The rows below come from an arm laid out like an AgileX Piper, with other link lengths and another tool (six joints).
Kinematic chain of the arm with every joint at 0, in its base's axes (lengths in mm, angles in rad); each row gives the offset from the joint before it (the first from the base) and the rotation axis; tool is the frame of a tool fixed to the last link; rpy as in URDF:
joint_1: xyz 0 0 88.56 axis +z
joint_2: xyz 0 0 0 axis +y
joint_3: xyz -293.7 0 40.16 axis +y
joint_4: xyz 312.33 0 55.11 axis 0.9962 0 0.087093
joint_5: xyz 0 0 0 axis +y
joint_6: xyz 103.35 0 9.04 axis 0.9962 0 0.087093
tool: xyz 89.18 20 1.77 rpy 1.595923 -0.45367 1.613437
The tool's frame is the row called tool.
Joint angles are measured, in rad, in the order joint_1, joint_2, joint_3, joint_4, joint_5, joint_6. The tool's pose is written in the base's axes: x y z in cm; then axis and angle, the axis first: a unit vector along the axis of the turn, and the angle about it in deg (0 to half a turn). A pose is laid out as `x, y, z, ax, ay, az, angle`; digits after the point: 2 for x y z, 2 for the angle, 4 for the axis.
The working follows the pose.
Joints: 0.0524 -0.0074 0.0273 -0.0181 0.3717 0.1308
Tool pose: 20.10, 2.99, 11.41, 0.7327, 0.4469, 0.5133, 153.45
Where each joint sits with the arm in this pose, in the base's axes (m; each line is computed from the numbers above, not from the rounded line before):
joint_1: 0.0000 0.0000 0.0886
joint_2: 0.0000 0.0000 0.0886
joint_3: -0.2936 -0.0154 0.1265
joint_4: 0.0193 0.0010 0.1754
joint_5: 0.0193 0.0010 0.1754
joint_6: 0.1182 0.0055 0.1443
the tool: 0.2010 0.0299 0.1141

